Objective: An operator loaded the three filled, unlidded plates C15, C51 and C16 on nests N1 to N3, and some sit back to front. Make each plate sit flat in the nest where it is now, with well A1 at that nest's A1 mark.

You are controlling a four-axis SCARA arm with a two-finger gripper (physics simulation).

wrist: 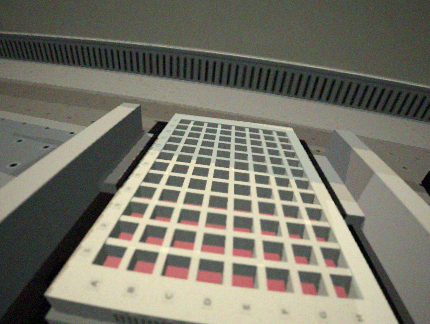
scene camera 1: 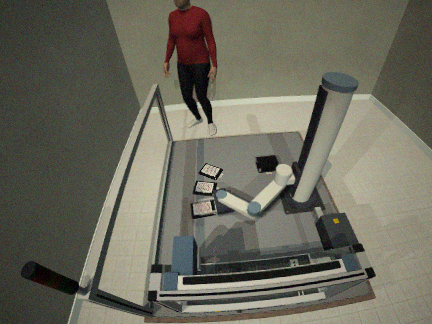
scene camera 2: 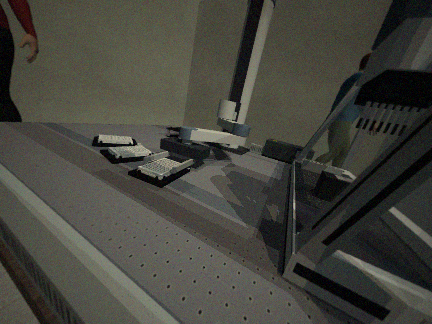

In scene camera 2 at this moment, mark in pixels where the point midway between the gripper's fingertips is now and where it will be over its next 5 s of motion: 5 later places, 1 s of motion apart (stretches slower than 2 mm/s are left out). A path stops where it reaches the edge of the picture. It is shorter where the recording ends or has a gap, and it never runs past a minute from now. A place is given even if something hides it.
The gripper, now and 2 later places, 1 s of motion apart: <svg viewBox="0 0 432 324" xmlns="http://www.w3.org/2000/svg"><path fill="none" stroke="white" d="M158 165L160 143L188 138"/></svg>
